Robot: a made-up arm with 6 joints. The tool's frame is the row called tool. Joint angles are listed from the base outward. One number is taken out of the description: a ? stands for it. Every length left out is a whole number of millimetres.
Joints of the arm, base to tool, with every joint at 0 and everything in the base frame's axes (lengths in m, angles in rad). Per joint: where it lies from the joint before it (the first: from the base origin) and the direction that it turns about. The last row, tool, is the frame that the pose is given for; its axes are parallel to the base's.
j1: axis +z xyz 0 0 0.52
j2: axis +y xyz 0 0 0
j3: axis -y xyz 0 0 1.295
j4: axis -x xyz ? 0 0
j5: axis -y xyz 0 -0.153 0
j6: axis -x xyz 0 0 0
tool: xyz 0 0 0
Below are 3 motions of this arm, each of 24 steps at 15 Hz.
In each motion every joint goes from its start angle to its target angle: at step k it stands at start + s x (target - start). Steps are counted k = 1, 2, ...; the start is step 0. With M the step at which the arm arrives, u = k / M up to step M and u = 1 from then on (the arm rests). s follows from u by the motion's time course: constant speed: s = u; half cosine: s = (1 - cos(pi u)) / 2; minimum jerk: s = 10 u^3 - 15 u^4 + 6 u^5.
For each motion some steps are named. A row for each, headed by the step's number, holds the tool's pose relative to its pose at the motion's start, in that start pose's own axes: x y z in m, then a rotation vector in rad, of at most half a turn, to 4 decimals.
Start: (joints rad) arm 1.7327 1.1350 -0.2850 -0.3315 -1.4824 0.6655
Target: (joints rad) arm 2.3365 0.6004 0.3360 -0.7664 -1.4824 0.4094
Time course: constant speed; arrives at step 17
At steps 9, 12, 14, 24:
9: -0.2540 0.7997 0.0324 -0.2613 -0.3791 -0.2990
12: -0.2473 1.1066 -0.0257 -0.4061 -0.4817 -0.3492
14: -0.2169 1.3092 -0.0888 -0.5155 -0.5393 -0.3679
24: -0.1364 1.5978 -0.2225 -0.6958 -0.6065 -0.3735

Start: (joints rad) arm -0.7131 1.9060 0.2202 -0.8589 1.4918 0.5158
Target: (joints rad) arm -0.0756 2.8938 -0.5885 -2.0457 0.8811 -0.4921
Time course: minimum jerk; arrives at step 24
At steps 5, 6, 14, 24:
5: -0.1253 -0.0403 -0.1012 -0.0261 0.1149 0.0093
6: -0.1981 -0.0731 -0.1573 -0.0449 0.1807 0.0068
14: -0.8525 -0.9233 -0.4794 -0.4315 0.5373 -0.5472
24: -0.9244 -1.4375 -0.2748 -0.5632 0.0270 -0.9873

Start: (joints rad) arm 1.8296 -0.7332 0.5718 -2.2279 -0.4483 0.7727
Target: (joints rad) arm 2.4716 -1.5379 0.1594 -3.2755 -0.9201 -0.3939
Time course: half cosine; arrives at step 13
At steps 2, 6, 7, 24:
2: -0.0319 0.0756 0.0068 0.1472 0.0001 0.0717
6: -0.3533 0.5103 0.1533 1.0917 0.1003 0.5923
7: -0.4894 0.6105 0.2286 1.3667 0.1709 0.7756
24: -1.0824 0.7711 0.5510 2.1744 0.6313 1.5640

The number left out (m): 1.084
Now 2 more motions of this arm.
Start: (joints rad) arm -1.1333 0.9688 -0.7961 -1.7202 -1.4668 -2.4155
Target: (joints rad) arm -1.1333 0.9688 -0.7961 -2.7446 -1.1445 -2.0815
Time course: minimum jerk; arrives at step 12
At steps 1, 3, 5, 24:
1: 0.0008 -0.0001 0.0001 -0.0012 0.0047 -0.0028
3: 0.0161 -0.0018 0.0007 -0.0218 0.0958 -0.0549
5: 0.0529 -0.0108 -0.0022 -0.0579 0.3259 -0.1703
24: 0.1300 -0.0640 -0.0387 -0.0342 0.9541 -0.3924

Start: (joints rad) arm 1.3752 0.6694 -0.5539 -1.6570 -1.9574 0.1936
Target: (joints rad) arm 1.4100 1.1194 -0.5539 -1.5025 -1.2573 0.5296
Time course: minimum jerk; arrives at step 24
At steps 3, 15, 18, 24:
3: -0.0026 -0.0041 0.0056 0.0024 -0.0114 -0.0024
15: -0.1144 -0.2261 0.2191 0.1071 -0.4515 -0.2441
18: -0.1398 -0.2899 0.2592 0.1308 -0.5324 -0.3387
24: -0.1548 -0.3299 0.2809 0.1445 -0.5749 -0.4014

